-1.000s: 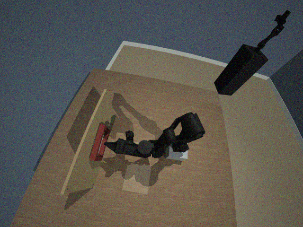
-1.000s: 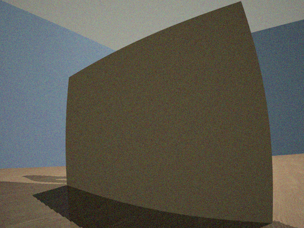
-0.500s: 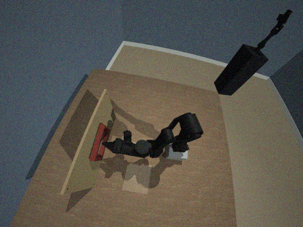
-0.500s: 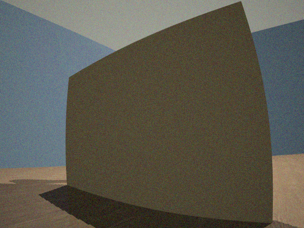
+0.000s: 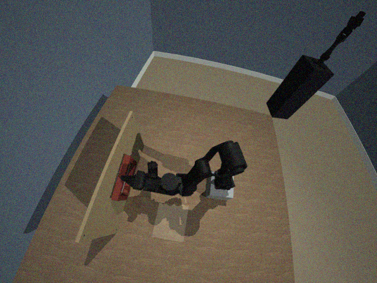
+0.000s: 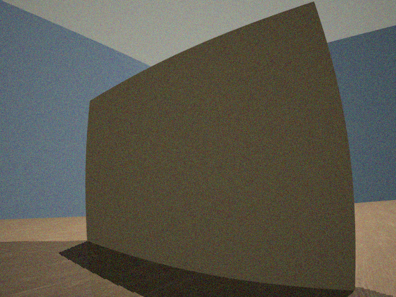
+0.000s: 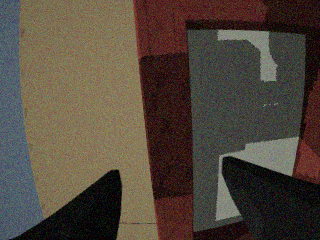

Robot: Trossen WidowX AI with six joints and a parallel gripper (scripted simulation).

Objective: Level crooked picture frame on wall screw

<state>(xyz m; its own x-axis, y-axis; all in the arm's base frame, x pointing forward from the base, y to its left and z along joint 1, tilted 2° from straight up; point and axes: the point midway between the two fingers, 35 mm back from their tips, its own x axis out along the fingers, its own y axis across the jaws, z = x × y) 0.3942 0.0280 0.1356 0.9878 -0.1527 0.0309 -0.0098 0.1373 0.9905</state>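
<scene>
The red picture frame is 50 mm below my gripper tip, 20 mm ahead of it and 10 mm to the right of it. Also, from my gripper tip: wall panel 60 mm below, 30 mm ahead, 20 mm to the right.
</scene>
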